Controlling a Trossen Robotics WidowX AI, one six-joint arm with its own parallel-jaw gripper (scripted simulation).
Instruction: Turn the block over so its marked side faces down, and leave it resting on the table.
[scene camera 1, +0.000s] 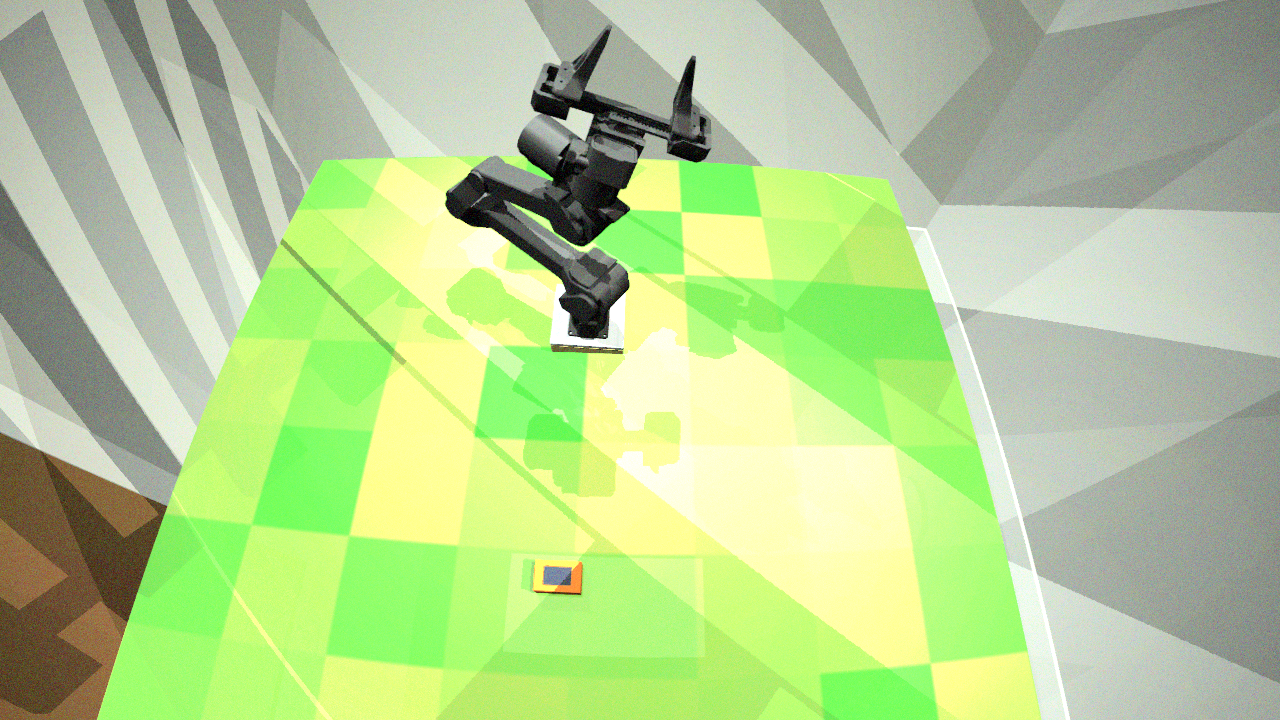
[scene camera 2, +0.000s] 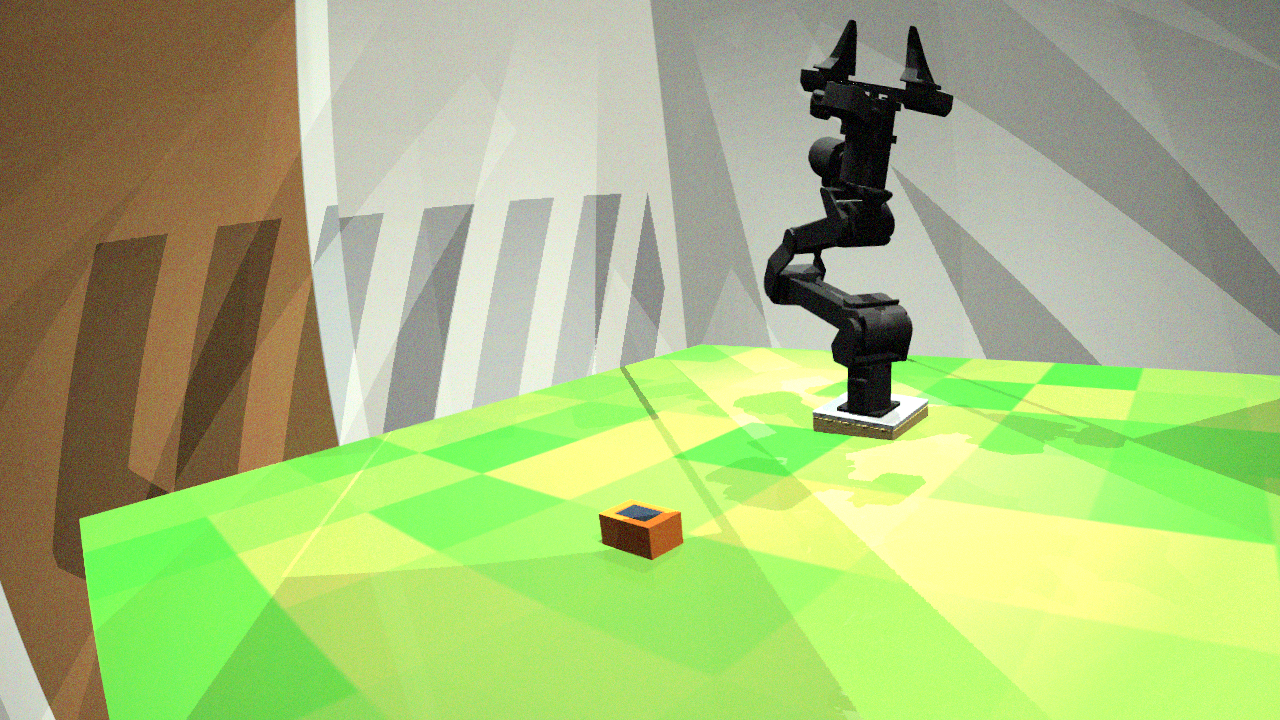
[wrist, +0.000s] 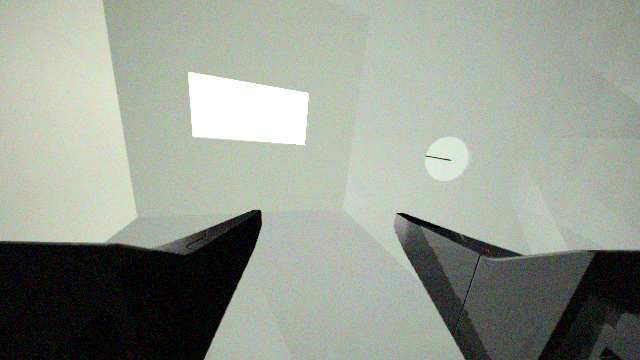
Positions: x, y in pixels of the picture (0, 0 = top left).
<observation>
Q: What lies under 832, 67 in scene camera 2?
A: The gripper.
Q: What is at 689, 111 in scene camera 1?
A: The gripper.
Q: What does the gripper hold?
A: Nothing.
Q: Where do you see an orange block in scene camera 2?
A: At 641, 529
</observation>
